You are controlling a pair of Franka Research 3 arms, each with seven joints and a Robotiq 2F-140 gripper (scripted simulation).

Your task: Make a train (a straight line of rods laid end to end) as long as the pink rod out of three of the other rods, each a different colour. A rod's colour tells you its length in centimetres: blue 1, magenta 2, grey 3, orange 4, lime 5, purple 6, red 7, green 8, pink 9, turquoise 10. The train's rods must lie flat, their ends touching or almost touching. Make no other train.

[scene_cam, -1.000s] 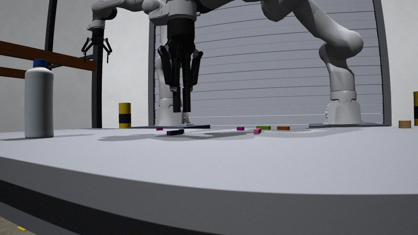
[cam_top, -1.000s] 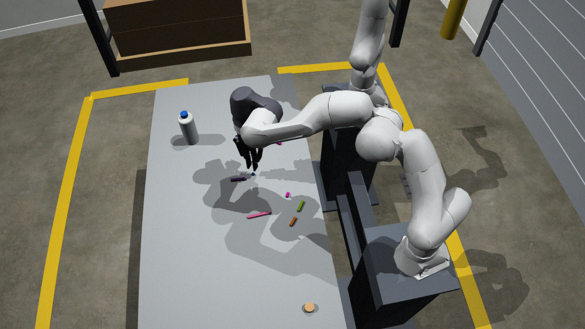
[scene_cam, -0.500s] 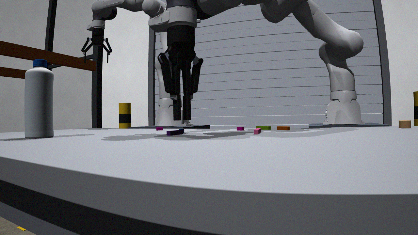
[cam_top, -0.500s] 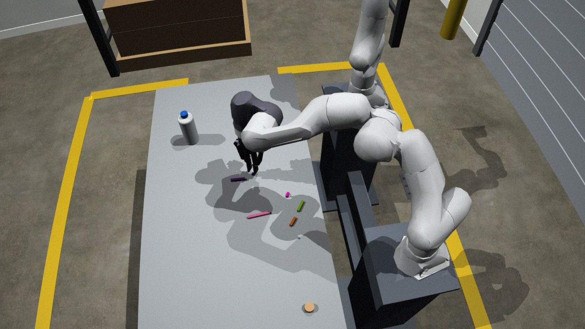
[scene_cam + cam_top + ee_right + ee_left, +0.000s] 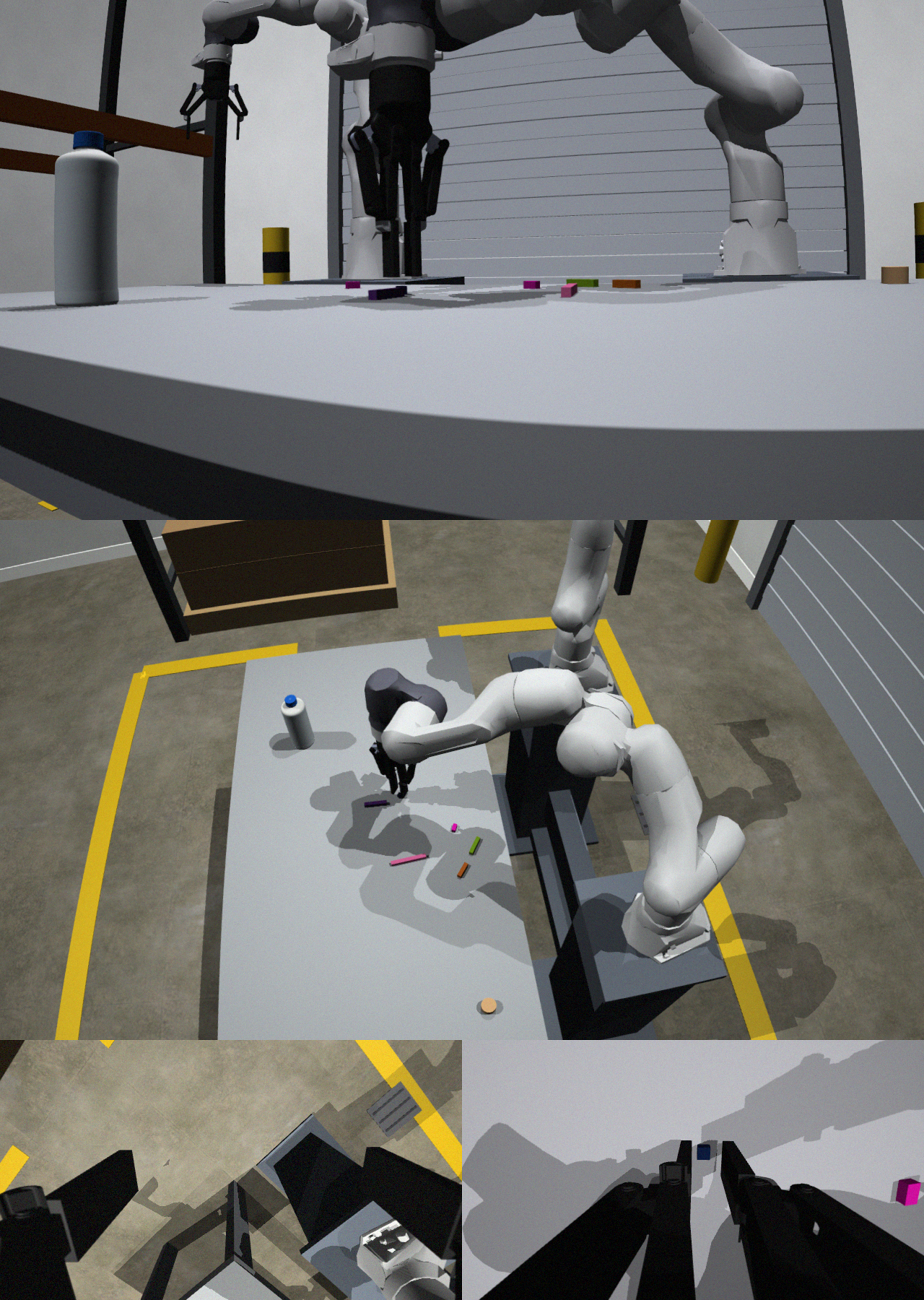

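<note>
Right now the blue rod is 50 mm below my left hand. From my left hand the other things lie so: magenta rod: 150 mm to the right, 130 mm behind, 50 mm below; then purple rod: 70 mm ahead, 50 mm below, 20 mm to the left; then pink rod: 200 mm to the left, 50 mm below.
</note>
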